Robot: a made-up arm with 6 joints.
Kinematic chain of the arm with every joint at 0, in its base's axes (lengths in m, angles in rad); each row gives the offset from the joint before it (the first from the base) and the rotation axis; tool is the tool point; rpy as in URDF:
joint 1: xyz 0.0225 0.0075 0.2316 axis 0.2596 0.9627 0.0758
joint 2: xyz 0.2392 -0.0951 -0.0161 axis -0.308 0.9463 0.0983
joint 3: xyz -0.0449 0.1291 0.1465 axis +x
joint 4: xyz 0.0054 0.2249 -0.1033 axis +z
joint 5: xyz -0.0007 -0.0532 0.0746 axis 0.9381 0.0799 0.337
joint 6: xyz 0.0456 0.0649 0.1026 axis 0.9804 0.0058 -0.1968
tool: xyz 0.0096 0.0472 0.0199 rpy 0 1.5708 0
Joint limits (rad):
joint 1: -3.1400..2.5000
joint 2: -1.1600..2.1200
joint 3: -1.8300..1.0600
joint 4: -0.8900..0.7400
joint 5: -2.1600..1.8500
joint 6: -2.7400..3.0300
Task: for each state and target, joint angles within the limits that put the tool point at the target. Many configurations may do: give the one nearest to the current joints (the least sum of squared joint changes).
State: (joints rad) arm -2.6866 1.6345 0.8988 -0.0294 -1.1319 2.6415
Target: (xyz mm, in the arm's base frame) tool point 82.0 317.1 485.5
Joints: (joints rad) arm -2.6272 1.8824 0.1329 -0.0445 -1.3103 2.7657
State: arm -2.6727 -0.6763 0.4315 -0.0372 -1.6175 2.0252
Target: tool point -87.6 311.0 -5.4
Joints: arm -2.6631 -0.6739 0.6317 -0.0502 -1.5641 2.0169
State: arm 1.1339 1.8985 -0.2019 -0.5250 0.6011 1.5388
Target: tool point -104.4 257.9 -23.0
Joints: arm 1.5134 2.1200 0.2472 -0.0656 1.3828 1.5455
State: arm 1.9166 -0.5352 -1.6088 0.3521 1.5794 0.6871
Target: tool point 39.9 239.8 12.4
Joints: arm 2.0509 -0.4797 -1.5426 0.1847 1.3202 0.5788
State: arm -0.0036 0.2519 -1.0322 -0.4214 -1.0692 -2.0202
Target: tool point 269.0 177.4 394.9
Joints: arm -0.8062 -0.3619 -0.7322 -0.2458 -1.0222 -1.5836
